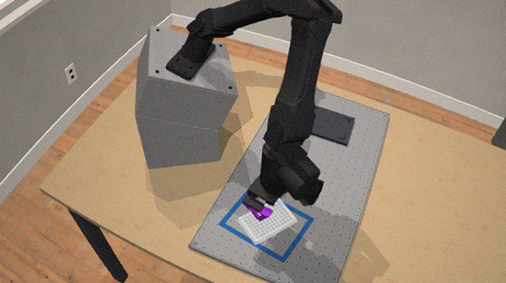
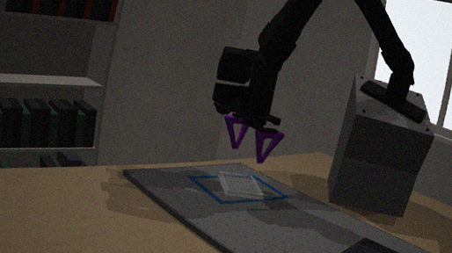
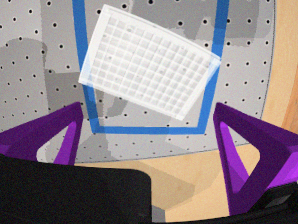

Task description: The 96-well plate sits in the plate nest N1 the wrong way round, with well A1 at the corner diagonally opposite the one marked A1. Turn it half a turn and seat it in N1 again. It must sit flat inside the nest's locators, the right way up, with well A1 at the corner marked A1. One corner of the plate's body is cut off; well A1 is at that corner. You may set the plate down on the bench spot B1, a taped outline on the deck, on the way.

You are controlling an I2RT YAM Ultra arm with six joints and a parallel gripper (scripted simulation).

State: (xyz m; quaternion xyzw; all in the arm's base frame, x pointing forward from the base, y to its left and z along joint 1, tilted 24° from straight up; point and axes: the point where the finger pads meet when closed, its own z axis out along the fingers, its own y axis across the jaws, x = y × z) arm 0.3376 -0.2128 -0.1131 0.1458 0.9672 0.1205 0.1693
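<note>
Now: hand 80 mm above the white 96-well plate. Also, from my hand: dark plate nest N1: 390 mm to the left, 80 mm below, 80 mm ahead; then light mark: 450 mm to the left, 80 mm below.
</note>
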